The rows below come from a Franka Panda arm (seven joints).
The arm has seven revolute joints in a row. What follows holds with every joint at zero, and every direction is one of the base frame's. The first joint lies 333 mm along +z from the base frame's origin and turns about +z. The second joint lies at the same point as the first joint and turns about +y. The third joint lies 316 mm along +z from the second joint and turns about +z. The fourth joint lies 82.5 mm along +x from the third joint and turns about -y. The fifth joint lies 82.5 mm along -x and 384 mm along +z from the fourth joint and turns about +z. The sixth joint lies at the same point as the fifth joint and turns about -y. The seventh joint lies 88 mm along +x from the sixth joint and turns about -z. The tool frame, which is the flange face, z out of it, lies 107 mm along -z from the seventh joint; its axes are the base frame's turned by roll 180, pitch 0 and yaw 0 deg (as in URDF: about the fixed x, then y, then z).
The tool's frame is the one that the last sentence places.
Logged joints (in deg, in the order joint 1, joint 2, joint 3, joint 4, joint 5, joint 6, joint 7), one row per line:
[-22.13 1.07 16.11 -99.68 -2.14 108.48 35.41]
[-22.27 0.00 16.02 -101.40 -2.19 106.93 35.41]
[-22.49 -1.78 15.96 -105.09 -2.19 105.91 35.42]
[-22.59 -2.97 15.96 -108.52 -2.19 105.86 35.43]
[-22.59 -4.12 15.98 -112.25 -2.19 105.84 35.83]
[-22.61 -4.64 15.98 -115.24 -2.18 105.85 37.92]
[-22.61 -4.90 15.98 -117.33 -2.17 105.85 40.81]
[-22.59 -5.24 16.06 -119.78 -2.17 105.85 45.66]
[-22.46 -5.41 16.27 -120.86 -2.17 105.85 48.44]
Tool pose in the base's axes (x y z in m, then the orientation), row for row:
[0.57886 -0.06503 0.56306 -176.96 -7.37 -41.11]
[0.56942 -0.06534 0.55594 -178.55 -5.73 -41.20]
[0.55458 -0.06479 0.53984 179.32 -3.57 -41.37]
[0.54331 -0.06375 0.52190 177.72 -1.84 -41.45]
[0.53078 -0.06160 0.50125 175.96 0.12 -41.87]
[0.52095 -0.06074 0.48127 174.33 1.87 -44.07]
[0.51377 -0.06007 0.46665 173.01 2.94 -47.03]
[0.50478 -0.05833 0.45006 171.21 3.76 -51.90]
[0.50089 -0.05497 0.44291 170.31 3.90 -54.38]
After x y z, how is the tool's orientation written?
As angles about the fixed x, y, z axes (roll, pitch, yaw), in degrees.
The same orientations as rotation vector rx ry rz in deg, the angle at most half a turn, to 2 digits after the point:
[-168.00 62.67 -12.48]
[167.69 -62.91 9.19]
[166.55 -62.92 4.82]
[165.72 -62.76 1.41]
[164.62 -62.97 -2.39]
[162.59 -65.65 -5.91]
[160.18 -69.40 -8.36]
[156.11 -75.48 -10.95]
[153.89 -78.50 -11.92]

